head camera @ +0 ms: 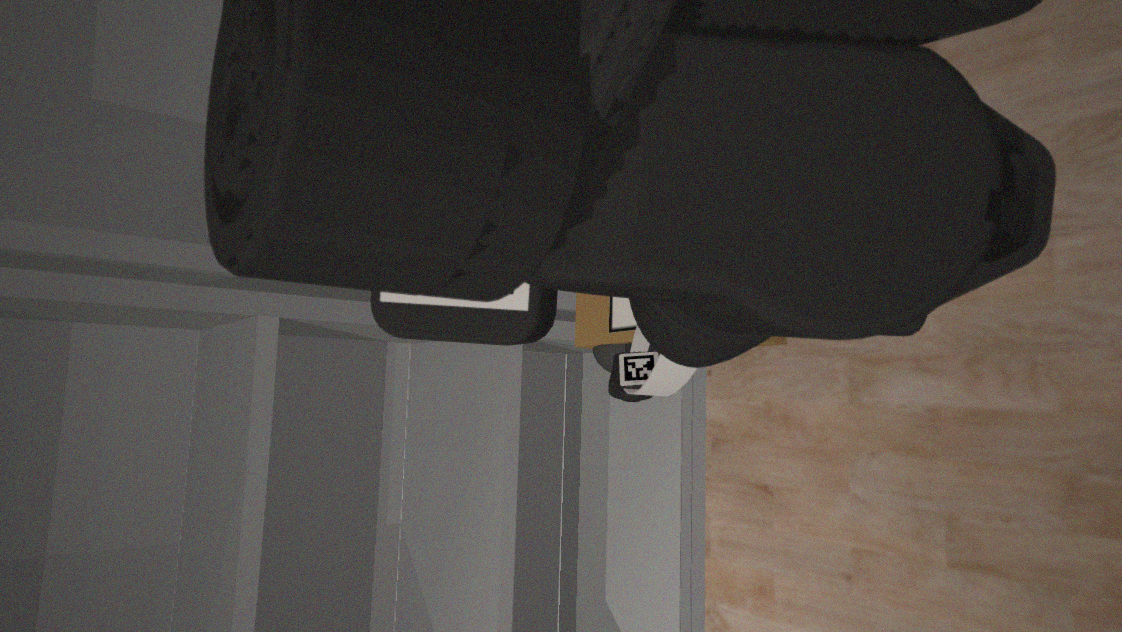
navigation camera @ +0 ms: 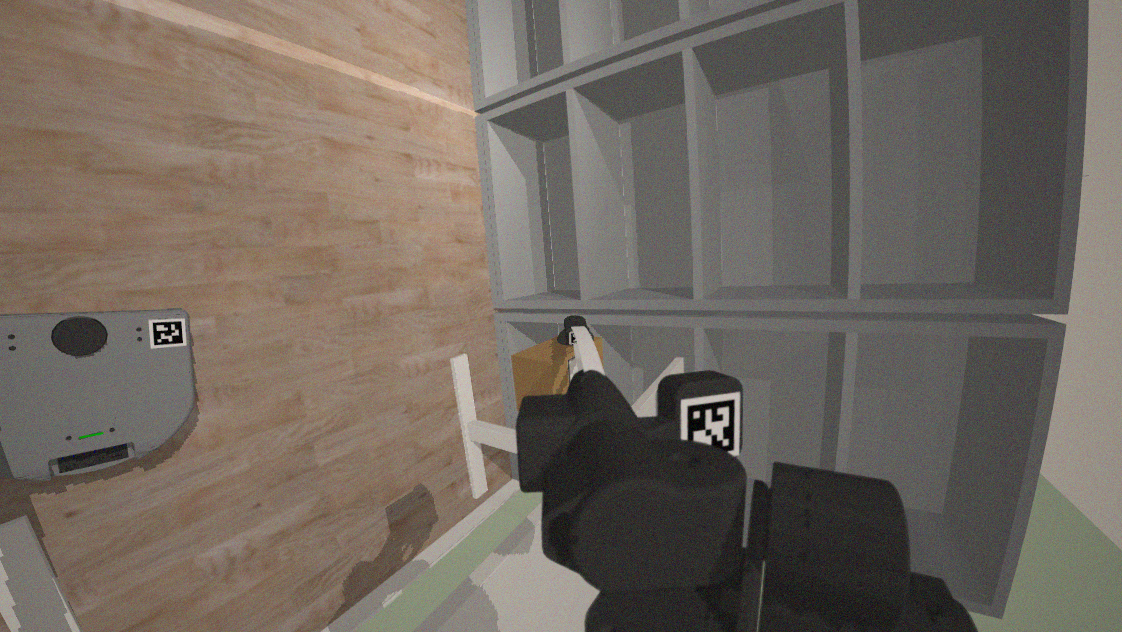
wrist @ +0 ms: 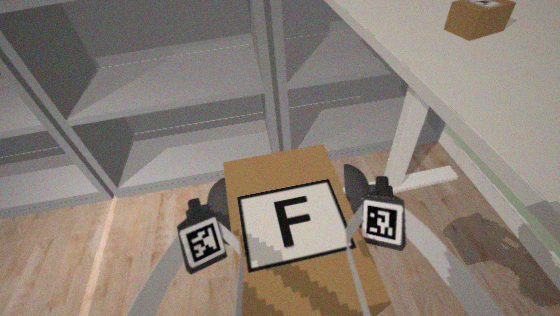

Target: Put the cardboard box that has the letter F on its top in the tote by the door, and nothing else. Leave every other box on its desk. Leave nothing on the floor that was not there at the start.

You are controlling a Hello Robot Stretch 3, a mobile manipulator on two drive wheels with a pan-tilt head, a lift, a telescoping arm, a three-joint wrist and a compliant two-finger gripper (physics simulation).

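Pixels of known places: gripper, between the fingertips: (navigation camera: 575, 367); robot's base, origin of its link: (navigation camera: 80, 333).
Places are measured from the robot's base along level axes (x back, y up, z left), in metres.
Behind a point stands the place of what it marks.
The cardboard box with the letter F on its top (wrist: 276, 172) (navigation camera: 540, 370) @[y 1.047, x 0.007, z -0.275 m] (head camera: 592, 320) @[y 1.067, x -0.002, z -0.350 m] is between my two fingertips in the wrist view, its white label facing the camera. My gripper (wrist: 288, 193) @[y 1.035, x 0.019, z -0.360 m] is shut on this box and holds it up, with floor and grey shelving showing beyond it. In the head camera view the dark wrist covers most of the box. Another cardboard box (wrist: 477, 22) stands on a white desk (wrist: 450, 75) at the top right of the wrist view; its top marking is cut off. The tote and the door do not show.
A grey shelf unit (navigation camera: 852, 157) @[y 1.423, x -0.450, z -1.268 m] (wrist: 272, 75) (head camera: 266, 439) @[y 0.965, x -0.237, z -1.294 m] with open compartments stands close beyond the gripper and box. A white desk leg and foot (wrist: 425, 179) (navigation camera: 468, 427) @[y 0.035, x 0.522, z -1.103 m] stand on the wooden floor (navigation camera: 314, 196) @[y 0.001, x -0.391, z -0.510 m]. My grey base (navigation camera: 117, 392) @[y 0.161, x 0.114, z -0.044 m] is at the left of the navigation view.
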